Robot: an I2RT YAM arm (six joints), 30 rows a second.
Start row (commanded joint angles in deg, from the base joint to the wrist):
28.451 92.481 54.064 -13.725 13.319 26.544
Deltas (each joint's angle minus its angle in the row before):
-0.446 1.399 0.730 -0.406 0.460 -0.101
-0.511 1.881 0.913 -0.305 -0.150 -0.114
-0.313 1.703 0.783 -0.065 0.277 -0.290
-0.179 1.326 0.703 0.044 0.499 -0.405
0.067 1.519 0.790 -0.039 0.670 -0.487
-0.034 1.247 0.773 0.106 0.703 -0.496
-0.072 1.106 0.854 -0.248 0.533 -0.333
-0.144 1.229 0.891 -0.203 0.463 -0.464
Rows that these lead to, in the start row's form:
28.005 93.880 54.794 -14.131 13.779 26.443
27.494 95.761 55.707 -14.436 13.629 26.329
27.181 97.464 56.490 -14.501 13.906 26.039
27.002 98.790 57.193 -14.457 14.405 25.634
27.069 100.309 57.983 -14.496 15.075 25.147
27.035 101.556 58.756 -14.390 15.778 24.651
26.963 102.662 59.610 -14.638 16.311 24.318
26.819 103.891 60.501 -14.841 16.774 23.854

